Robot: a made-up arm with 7 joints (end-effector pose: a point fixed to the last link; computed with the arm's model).
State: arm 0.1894 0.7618 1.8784 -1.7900 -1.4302 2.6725 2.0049
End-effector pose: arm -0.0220 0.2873 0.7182 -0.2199 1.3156 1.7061
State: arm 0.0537 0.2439 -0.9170 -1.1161 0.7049 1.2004 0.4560
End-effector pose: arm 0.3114 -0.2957 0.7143 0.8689 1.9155 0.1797
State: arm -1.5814 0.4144 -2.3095 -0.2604 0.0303 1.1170 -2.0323
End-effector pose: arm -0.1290 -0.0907 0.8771 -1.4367 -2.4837 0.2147
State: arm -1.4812 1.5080 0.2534 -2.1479 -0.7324 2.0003 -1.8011
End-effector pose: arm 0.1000 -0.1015 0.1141 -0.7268 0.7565 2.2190
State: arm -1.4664 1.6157 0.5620 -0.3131 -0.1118 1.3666 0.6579
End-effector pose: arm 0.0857 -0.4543 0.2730 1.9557 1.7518 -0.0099
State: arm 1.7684 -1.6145 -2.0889 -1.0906 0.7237 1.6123 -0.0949
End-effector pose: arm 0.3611 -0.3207 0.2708 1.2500 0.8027 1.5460
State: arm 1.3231 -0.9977 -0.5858 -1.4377 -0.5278 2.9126 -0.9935
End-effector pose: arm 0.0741 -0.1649 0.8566 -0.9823 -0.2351 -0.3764
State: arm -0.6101 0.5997 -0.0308 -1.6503 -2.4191 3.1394 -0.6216
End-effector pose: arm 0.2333 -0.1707 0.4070 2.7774 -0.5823 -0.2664
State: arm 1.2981 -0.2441 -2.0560 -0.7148 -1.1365 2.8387 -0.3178
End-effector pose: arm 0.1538 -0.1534 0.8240 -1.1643 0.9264 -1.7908
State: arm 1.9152 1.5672 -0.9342 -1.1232 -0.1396 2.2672 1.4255
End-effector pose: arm 0.1003 0.4425 0.3169 -0.9770 1.0412 -0.1585
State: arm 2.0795 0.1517 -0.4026 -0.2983 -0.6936 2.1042 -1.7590
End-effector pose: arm -0.0688 0.1470 0.8544 -1.9581 -1.0300 -0.4432
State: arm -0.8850 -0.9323 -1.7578 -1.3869 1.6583 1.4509 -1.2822
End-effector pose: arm -0.4864 -0.0100 0.5907 -0.4135 -0.2571 -1.1826
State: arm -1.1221 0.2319 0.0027 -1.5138 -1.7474 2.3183 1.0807
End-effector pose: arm 0.2144 -0.3565 0.6200 -0.3150 1.5521 -1.9469
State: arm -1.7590 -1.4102 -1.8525 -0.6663 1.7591 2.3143 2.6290
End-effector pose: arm -0.1375 0.4042 0.4078 -0.3164 -0.9331 1.2527
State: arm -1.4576 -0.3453 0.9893 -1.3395 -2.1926 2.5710 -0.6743
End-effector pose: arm 0.2834 -0.0479 0.7105 1.7384 -0.8482 1.3798
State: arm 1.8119 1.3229 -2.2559 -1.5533 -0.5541 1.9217 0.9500
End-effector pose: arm 0.2436 0.2582 0.7742 -0.2671 0.4797 -1.5769
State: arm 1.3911 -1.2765 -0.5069 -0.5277 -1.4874 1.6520 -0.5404
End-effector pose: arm 0.0450 -0.4012 0.7777 -0.1634 0.9966 -0.3264
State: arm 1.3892 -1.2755 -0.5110 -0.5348 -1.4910 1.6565 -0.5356
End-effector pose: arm 0.0458 -0.4001 0.7792 -0.1650 1.0010 -0.3346
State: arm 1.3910 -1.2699 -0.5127 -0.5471 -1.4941 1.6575 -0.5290
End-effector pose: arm 0.0491 -0.3966 0.7836 -0.1765 1.0050 -0.3378
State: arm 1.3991 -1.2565 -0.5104 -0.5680 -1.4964 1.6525 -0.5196
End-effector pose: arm 0.0565 -0.3888 0.7926 -0.2049 1.0082 -0.3328
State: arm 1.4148 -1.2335 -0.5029 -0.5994 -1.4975 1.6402 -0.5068
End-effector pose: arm 0.0686 -0.3751 0.8070 -0.2541 1.0100 -0.3181
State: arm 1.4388 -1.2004 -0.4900 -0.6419 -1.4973 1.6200 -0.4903
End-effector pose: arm 0.0851 -0.3537 0.8265 -0.3251 1.0105 -0.2935
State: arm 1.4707 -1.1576 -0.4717 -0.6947 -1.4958 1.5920 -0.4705
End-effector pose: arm 0.1044 -0.3234 0.8496 -0.4171 1.0095 -0.2605
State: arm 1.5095 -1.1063 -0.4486 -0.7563 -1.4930 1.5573 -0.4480
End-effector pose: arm 0.1242 -0.2834 0.8744 -0.5278 1.0065 -0.2222
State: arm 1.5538 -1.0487 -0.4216 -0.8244 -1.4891 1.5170 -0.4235
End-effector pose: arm 0.1419 -0.2342 0.8980 -0.6526 1.0012 -0.1819
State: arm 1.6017 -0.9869 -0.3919 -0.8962 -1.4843 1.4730 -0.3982
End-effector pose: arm 0.1548 -0.1776 0.9180 -0.7869 0.9931 -0.1439
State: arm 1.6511 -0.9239 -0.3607 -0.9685 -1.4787 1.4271 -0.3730
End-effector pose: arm 0.1610 -0.1171 0.9326 -0.9242 0.9817 -0.1115
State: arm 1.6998 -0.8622 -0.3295 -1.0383 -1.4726 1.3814 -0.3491
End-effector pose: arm 0.1600 -0.0566 0.9407 -1.0586 0.9668 -0.0873
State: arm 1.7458 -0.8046 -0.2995 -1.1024 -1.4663 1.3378 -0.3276
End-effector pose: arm 0.1527 -0.0003 0.9427 -1.1839 0.9488 -0.0718
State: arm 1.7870 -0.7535 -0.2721 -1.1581 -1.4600 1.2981 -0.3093
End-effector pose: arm 0.1412 0.0484 0.9401 -1.2944 0.9293 -0.0640
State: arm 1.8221 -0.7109 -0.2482 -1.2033 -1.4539 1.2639 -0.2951
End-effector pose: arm 0.1279 0.0875 0.9349 -1.3863 0.9096 -0.0612
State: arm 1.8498 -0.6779 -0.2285 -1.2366 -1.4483 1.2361 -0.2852
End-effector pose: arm 0.1153 0.1164 0.9291 -1.4572 0.8920 -0.0606
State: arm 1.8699 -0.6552 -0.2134 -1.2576 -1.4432 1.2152 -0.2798
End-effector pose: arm 0.1052 0.1352 0.9244 -1.5065 0.8780 -0.0589
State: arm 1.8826 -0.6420 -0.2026 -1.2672 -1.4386 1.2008 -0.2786
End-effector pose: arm 0.0983 0.1453 0.9216 -1.5362 0.8685 -0.0547
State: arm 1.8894 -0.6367 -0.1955 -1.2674 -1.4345 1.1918 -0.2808
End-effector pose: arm 0.0947 0.1487 0.9210 -1.5498 0.8630 -0.0474
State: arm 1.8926 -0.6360 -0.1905 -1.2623 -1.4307 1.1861 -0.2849
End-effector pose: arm 0.0929 0.1482 0.9216 -1.5542 0.8598 -0.0382
